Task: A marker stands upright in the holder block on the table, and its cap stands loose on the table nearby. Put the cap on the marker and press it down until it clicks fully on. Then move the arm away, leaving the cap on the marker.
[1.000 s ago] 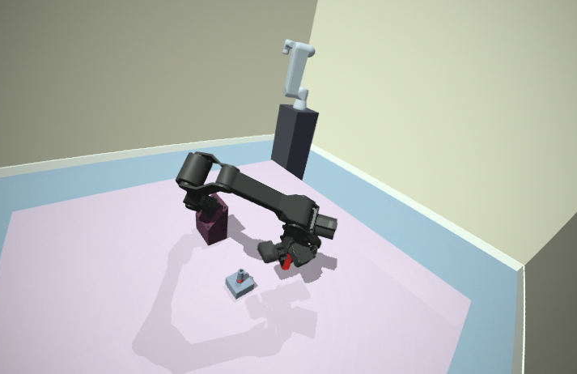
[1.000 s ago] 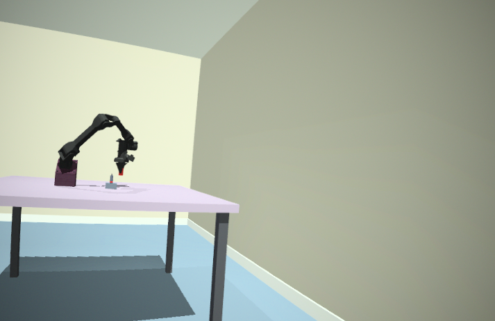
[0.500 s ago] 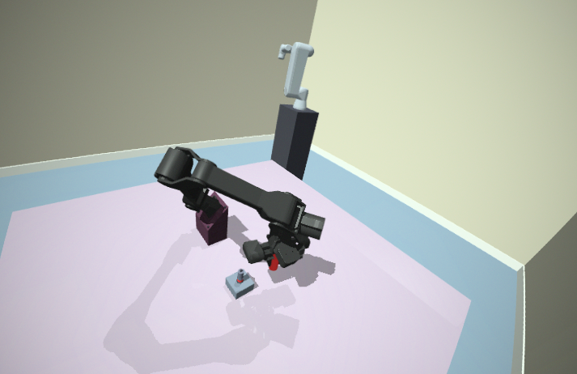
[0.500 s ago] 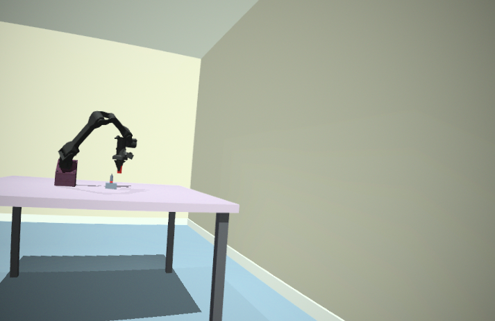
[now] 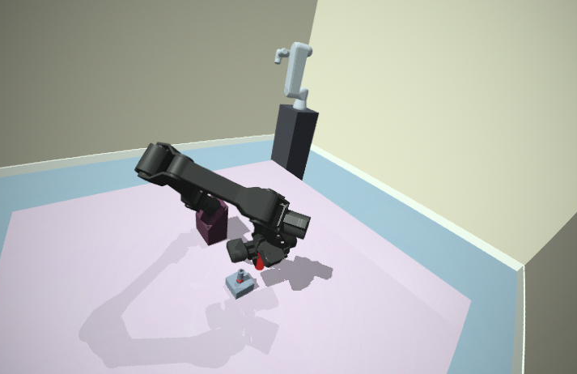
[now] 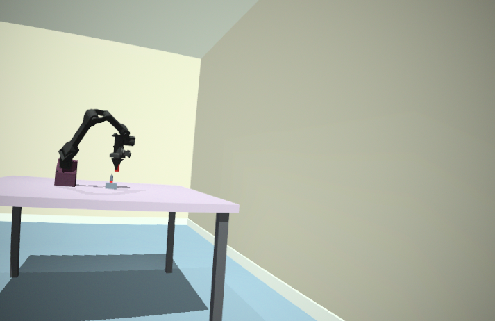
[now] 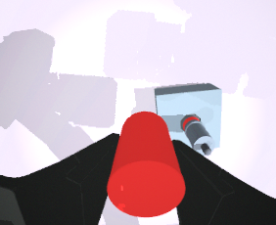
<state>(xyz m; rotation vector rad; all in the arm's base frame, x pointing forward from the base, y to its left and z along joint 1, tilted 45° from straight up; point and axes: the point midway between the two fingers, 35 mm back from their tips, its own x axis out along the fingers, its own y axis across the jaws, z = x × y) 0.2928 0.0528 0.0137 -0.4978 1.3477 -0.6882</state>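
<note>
Now: gripper tip 100 mm above the holder block, 50 mm to the left of it and 20 mm past it. Round my gripper tip: red cap 10 mm above.
</note>
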